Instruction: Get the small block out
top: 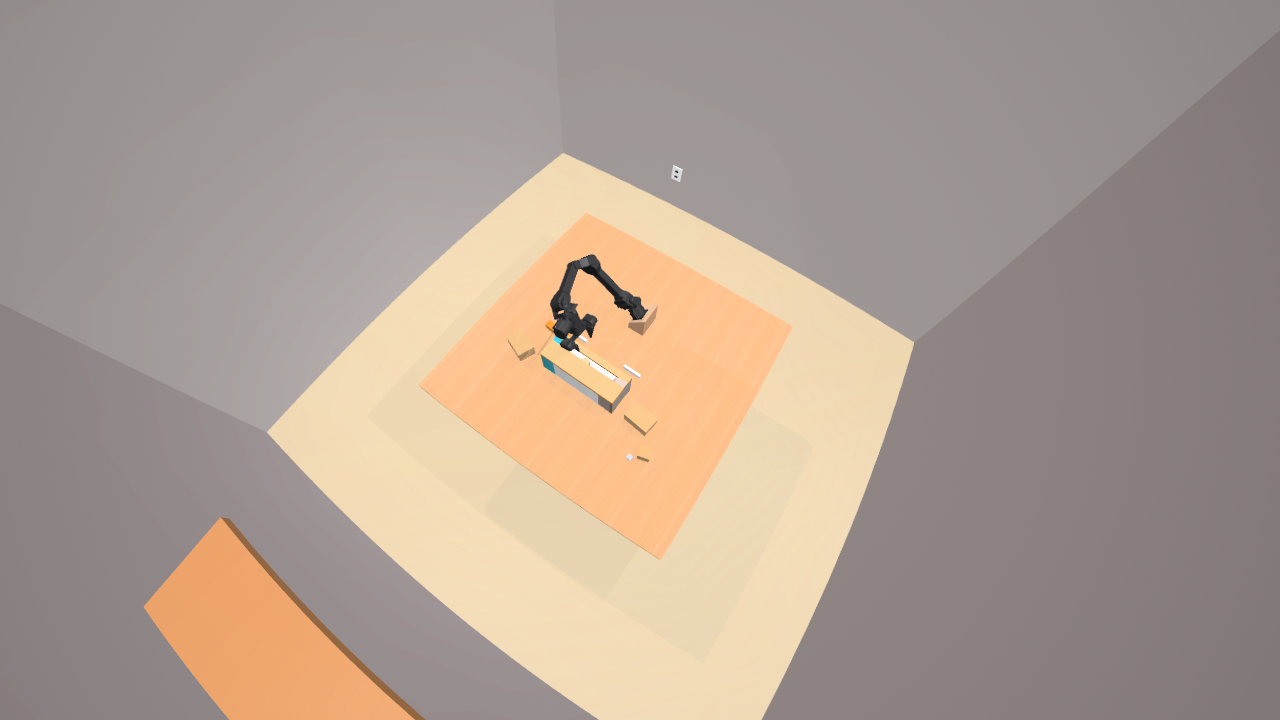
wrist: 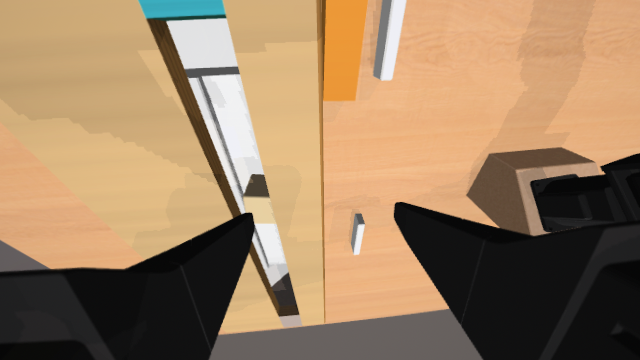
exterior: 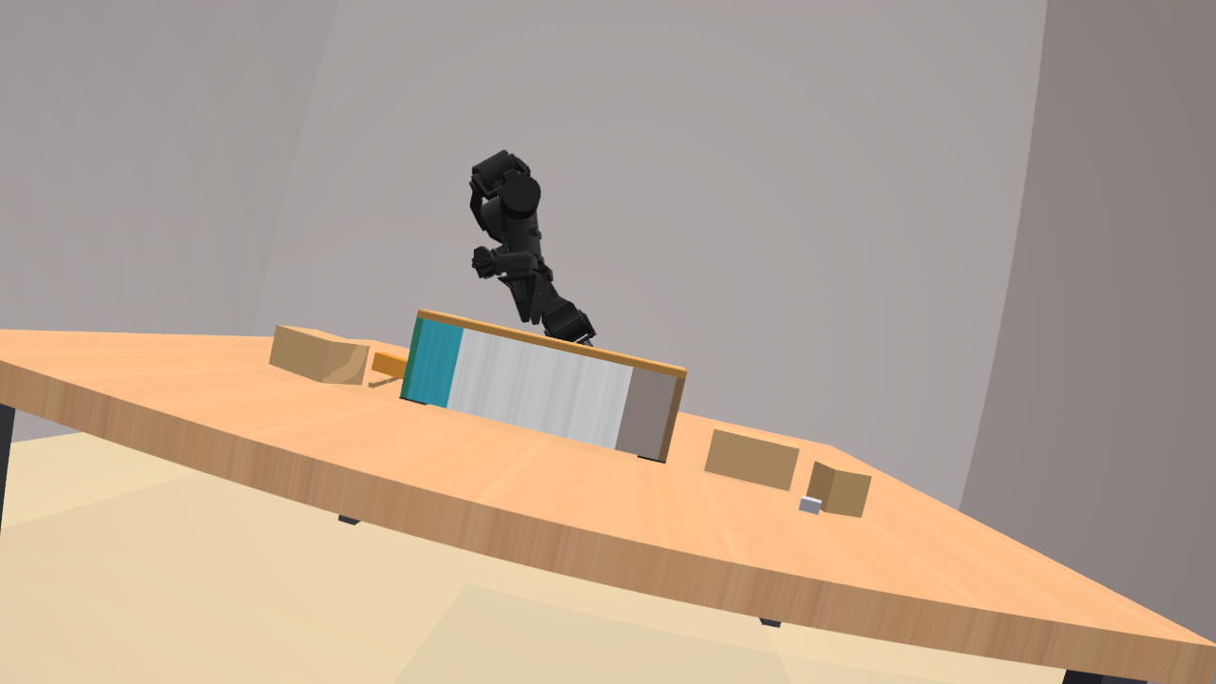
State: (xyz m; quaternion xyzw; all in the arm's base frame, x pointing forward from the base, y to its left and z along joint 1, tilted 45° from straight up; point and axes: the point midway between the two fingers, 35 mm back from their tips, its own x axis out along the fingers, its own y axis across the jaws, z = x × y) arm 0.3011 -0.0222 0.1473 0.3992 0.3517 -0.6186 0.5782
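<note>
My gripper tip is now 80 mm above the box, 50 mm to the right of it and 40 mm short of it. From my gripper tip the other things lie so: tan block 60 mm below, 50 mm ahead, 30 mm to the left; orange stick 140 mm to the right, 120 mm below, 40 mm behind; thin stick 210 mm to the right, 140 mm below, 10 mm ahead.
</note>
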